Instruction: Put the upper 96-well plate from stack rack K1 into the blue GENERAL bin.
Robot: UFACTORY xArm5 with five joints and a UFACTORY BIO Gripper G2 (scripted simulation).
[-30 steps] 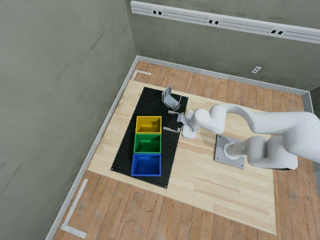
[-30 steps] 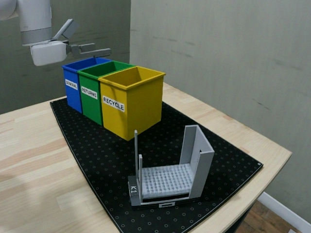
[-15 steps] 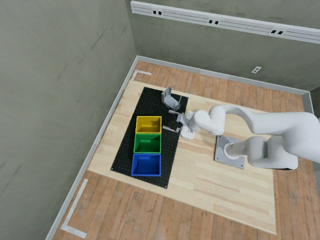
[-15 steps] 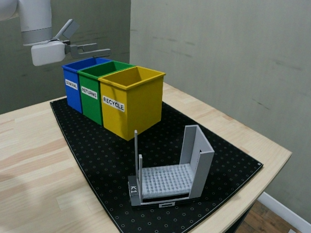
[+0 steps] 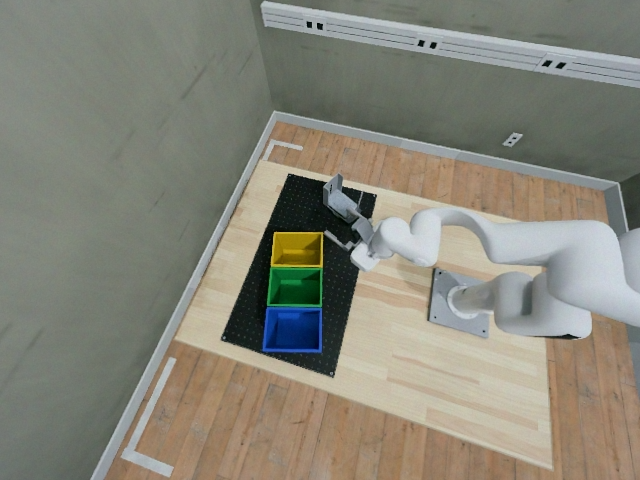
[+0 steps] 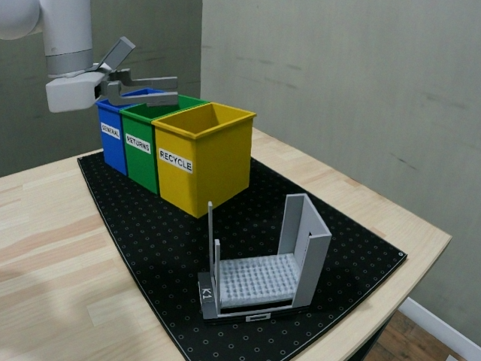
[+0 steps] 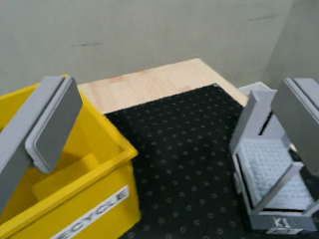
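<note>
The clear 96-well plate is 40 mm ahead of my hand, 210 mm to the right of it and 230 mm below it. Round my hand: green returns bin (90 mm ahead, 230 mm to the left, 180 mm below); then yellow recycle bin (130 mm ahead, 100 mm to the left, 180 mm below); then black plate (40 mm ahead, 210 mm to the right, 250 mm below).
</note>
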